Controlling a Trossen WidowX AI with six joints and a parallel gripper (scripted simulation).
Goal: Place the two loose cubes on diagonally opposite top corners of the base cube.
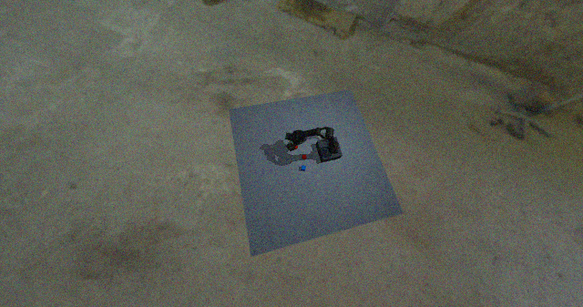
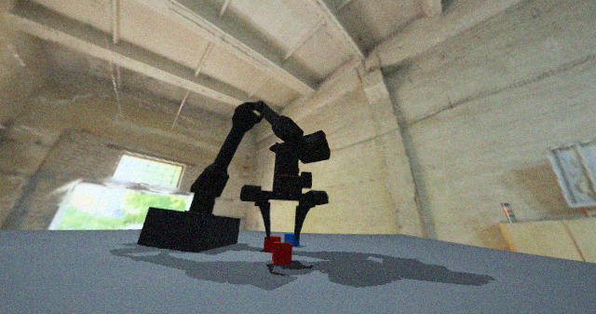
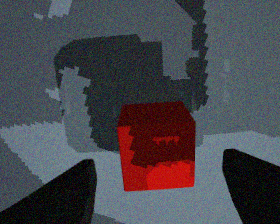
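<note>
Right now the blue cube is 30 mm behind my gripper tip, 210 mm to the left of it and 20 mm below it.
</note>
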